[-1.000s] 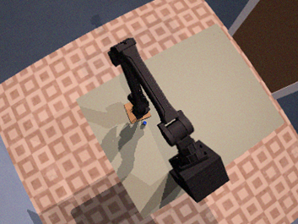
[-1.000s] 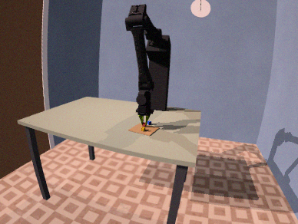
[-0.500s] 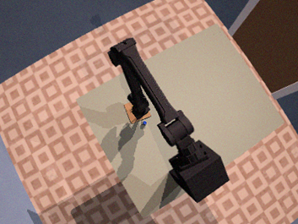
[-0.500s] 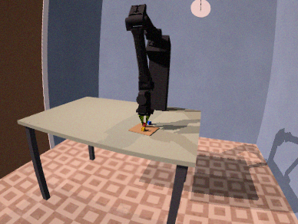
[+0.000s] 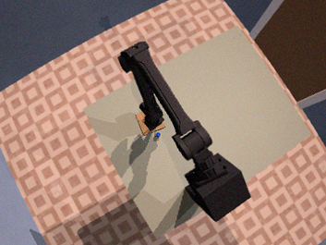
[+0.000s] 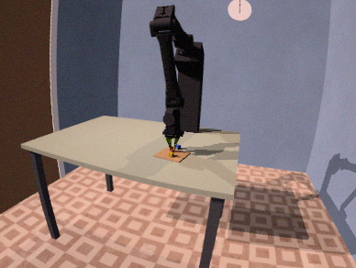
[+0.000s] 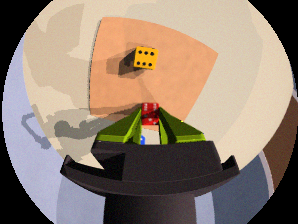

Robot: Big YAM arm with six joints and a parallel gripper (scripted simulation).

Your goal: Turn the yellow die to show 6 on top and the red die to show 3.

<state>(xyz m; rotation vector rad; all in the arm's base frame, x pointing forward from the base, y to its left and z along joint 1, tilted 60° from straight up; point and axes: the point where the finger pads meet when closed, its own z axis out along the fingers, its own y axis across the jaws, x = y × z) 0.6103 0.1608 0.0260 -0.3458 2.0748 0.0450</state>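
My gripper is now right at the red die. From my hand the other things lie so: yellow die: 5 cm ahead, 4 cm to the left, 1 cm below; blue die: 7 cm behind, 1 cm to the right, 1 cm below; orange mat: 3 cm ahead, 2 cm to the left, 2 cm below.
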